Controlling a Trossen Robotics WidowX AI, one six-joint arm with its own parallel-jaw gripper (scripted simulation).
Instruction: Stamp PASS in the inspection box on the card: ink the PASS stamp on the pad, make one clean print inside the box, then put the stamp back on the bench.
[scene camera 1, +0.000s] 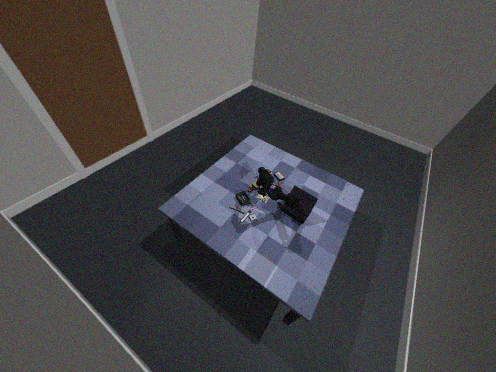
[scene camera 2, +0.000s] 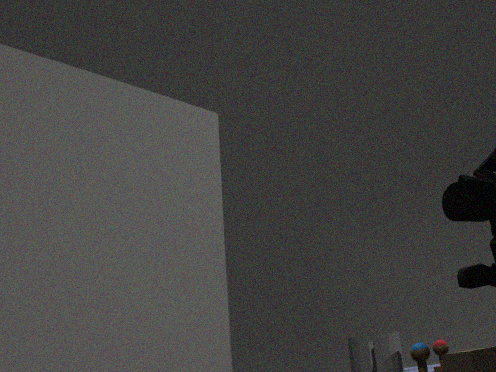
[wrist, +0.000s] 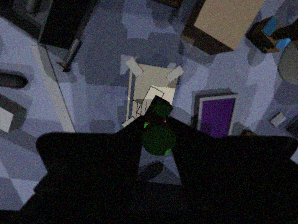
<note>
In view: my gripper (wrist: 155, 120), a green-knobbed stamp (wrist: 158, 138), a card (wrist: 145, 81) and an ink pad (wrist: 214, 114).
Scene camera 2 misses the green-knobbed stamp: it is out of frame.
</note>
